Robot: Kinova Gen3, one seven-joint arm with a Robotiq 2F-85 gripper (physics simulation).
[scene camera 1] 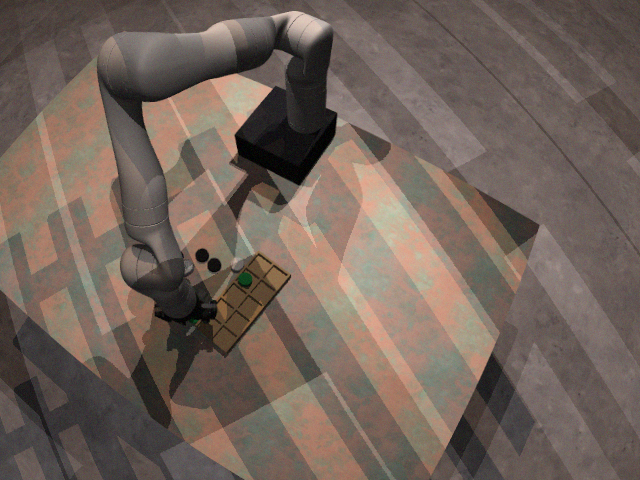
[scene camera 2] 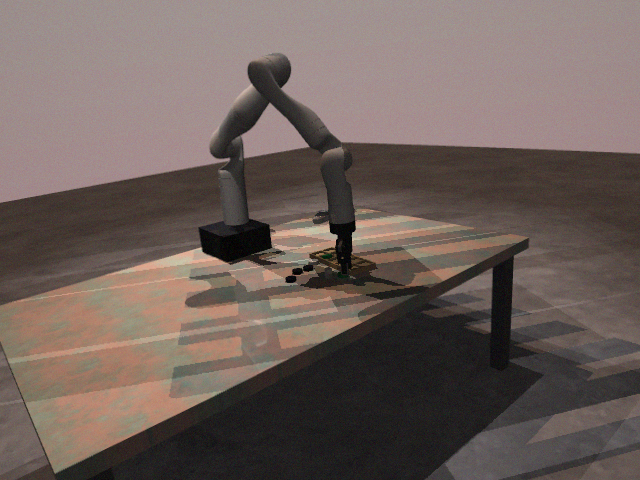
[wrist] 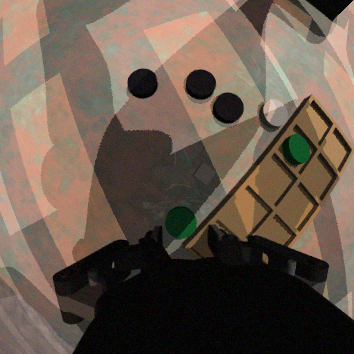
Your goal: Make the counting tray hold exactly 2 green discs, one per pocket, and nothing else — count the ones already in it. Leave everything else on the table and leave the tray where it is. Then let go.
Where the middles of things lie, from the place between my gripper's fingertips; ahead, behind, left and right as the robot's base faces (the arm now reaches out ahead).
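Labels:
There is the wooden counting tray (scene camera 1: 238, 307), and from where my hand is, I find the tray 70 mm to the left of it and 100 mm behind it.

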